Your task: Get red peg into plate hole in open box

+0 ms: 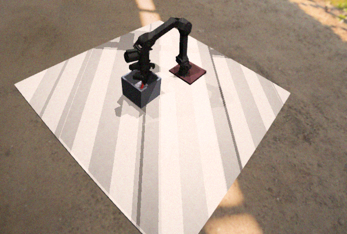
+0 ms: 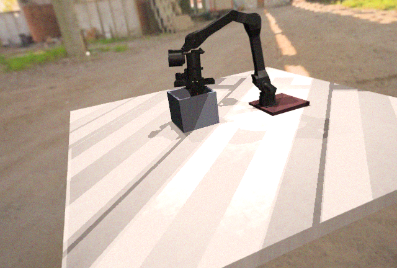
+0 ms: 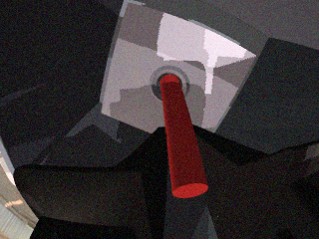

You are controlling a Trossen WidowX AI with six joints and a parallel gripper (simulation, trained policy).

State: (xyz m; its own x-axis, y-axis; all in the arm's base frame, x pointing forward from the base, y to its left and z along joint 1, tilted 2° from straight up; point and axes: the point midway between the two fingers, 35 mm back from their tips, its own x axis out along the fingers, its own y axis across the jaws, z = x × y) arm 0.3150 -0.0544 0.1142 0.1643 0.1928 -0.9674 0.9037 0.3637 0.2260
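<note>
Right now my gripper tip is 1 cm to the left of the red peg. From my gripper tip the other things lie so: plate 4 cm below, 2 cm to the right, 1 cm ahead.
</note>
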